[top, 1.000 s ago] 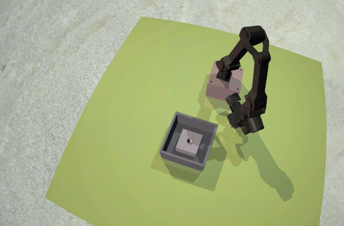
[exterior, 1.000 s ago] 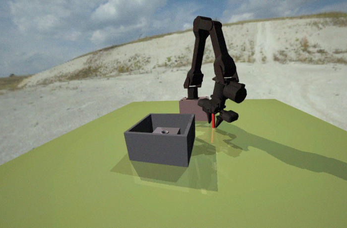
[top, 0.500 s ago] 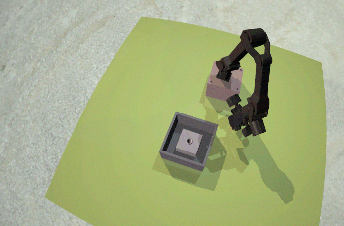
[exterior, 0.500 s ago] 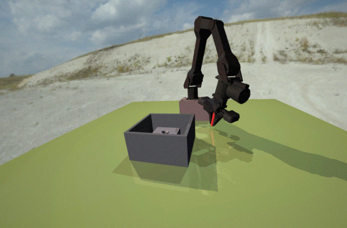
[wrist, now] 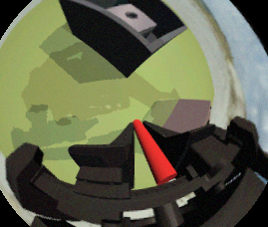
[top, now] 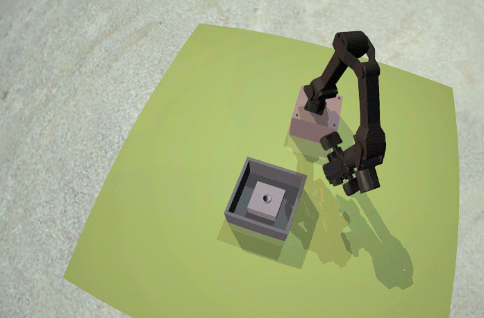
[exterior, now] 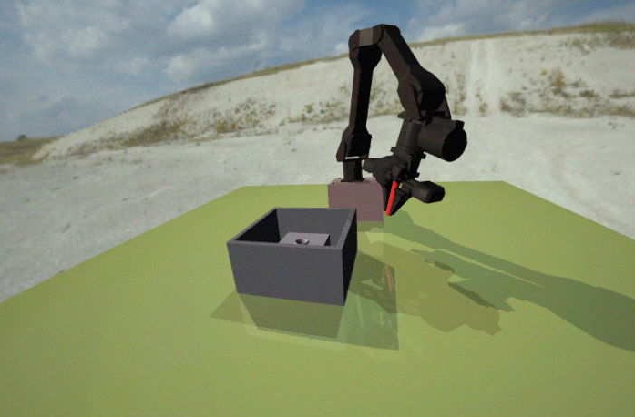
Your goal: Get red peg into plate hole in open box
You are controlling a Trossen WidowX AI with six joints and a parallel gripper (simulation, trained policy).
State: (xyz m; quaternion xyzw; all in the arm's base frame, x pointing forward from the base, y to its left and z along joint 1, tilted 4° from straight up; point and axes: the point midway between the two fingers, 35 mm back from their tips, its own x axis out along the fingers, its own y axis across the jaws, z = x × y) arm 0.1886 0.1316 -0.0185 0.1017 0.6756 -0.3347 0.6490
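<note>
My gripper tip is now 160 mm short of the grey plate, 150 mm to the left of it and 20 mm above it. The rest, counted from my gripper tip: red peg 30 mm above, 10 mm to the left; then grey box 160 mm ahead, 150 mm to the right, 40 mm below.
</note>
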